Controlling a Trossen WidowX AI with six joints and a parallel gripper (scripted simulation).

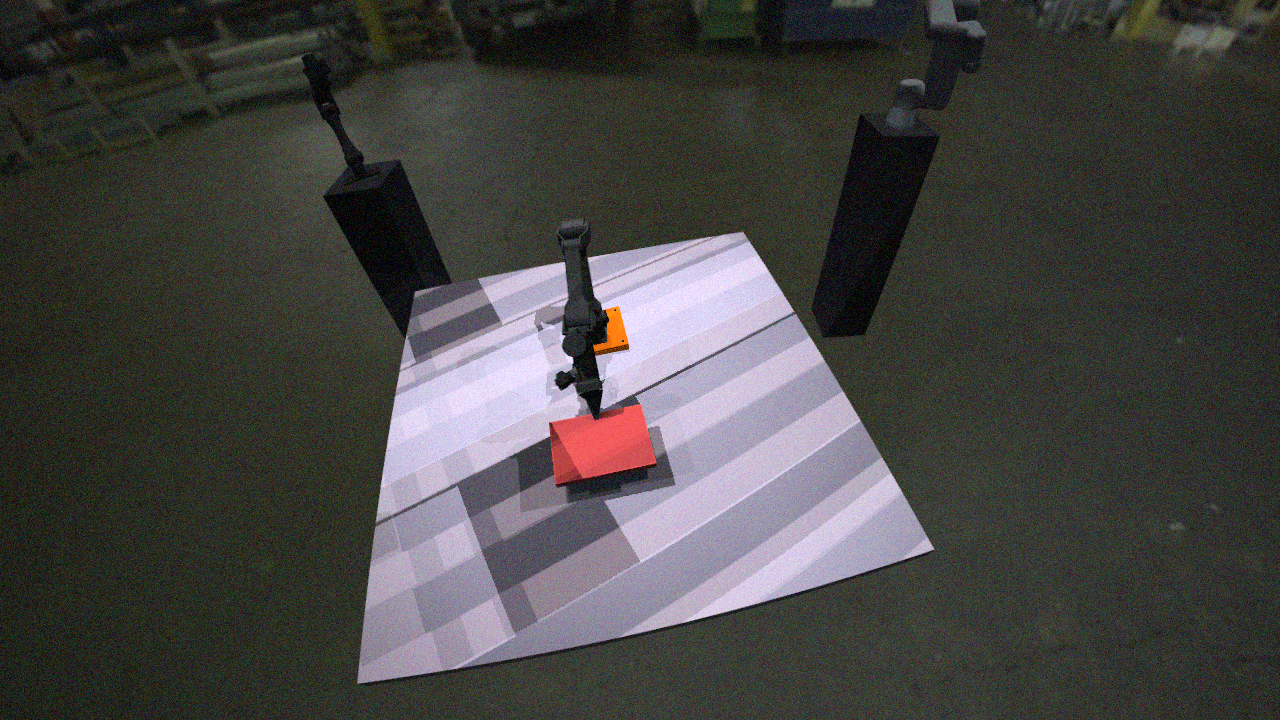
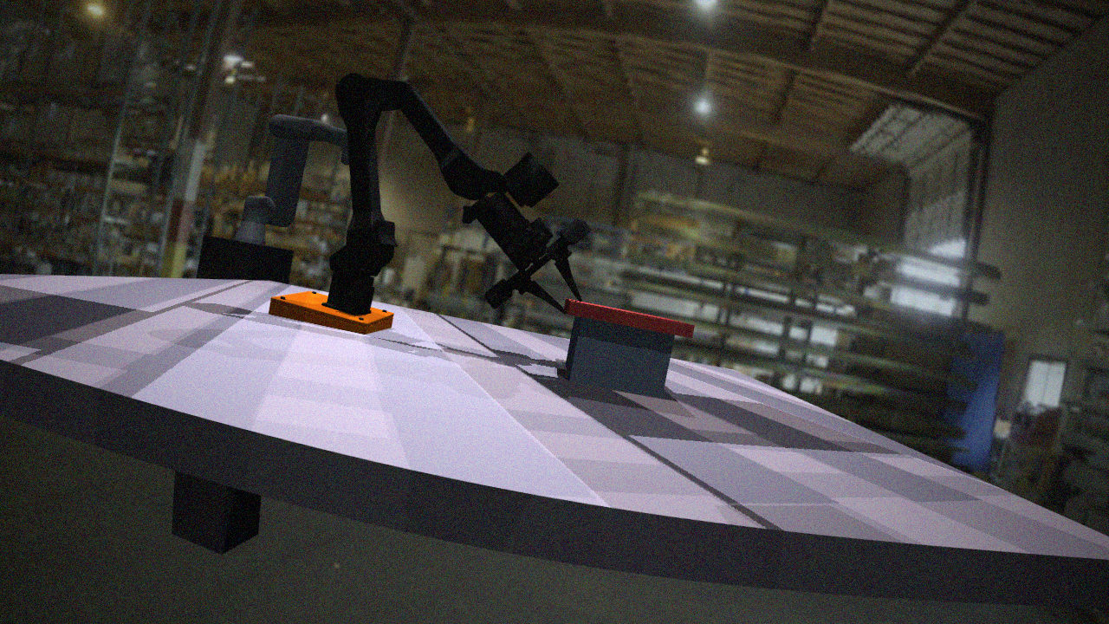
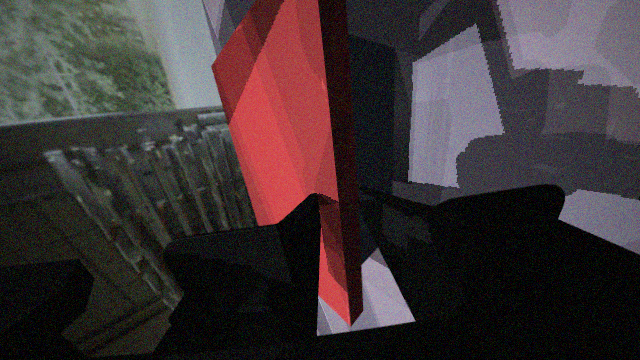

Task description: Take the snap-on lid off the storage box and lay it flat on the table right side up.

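My gripper tip is 7 cm short of the red lid and 1 cm to the right of it. Round my gripper tip: dark storage box (7 cm ahead, 5 cm below, 1 cm to the left).
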